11 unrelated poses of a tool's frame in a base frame.
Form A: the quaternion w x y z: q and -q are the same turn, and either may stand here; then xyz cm.
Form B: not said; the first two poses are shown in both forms.
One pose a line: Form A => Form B
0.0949 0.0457 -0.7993 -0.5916 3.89 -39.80 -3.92 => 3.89 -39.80 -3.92 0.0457 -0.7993 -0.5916 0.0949
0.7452 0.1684 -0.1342 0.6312 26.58 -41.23 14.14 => 26.58 -41.23 14.14 0.1684 -0.1342 0.6312 0.7452
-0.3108 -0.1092 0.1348 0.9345 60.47 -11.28 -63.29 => 60.47 -11.28 -63.29 0.1092 -0.1348 -0.9345 0.3108
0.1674 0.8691 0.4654 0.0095 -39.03 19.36 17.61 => -39.03 19.36 17.61 0.8691 0.4654 0.0095 0.1674
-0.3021 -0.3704 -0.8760 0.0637 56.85 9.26 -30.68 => 56.85 9.26 -30.68 0.3704 0.8760 -0.0637 0.3021
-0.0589 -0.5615 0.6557 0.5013 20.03 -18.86 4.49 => 20.03 -18.86 4.49 0.5615 -0.6557 -0.5013 0.0589
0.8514 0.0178 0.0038 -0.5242 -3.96 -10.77 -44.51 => -3.96 -10.77 -44.51 0.0178 0.0038 -0.5242 0.8514
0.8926 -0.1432 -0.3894 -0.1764 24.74 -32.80 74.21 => 24.74 -32.80 74.21 -0.1432 -0.3894 -0.1764 0.8926
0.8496 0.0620 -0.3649 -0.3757 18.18 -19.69 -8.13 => 18.18 -19.69 -8.13 0.0620 -0.3649 -0.3757 0.8496
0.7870 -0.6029 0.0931 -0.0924 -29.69 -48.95 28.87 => -29.69 -48.95 28.87 -0.6029 0.0931 -0.0924 0.7870
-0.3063 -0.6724 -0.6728 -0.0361 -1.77 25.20 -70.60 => -1.77 25.20 -70.60 0.6724 0.6728 0.0361 0.3063
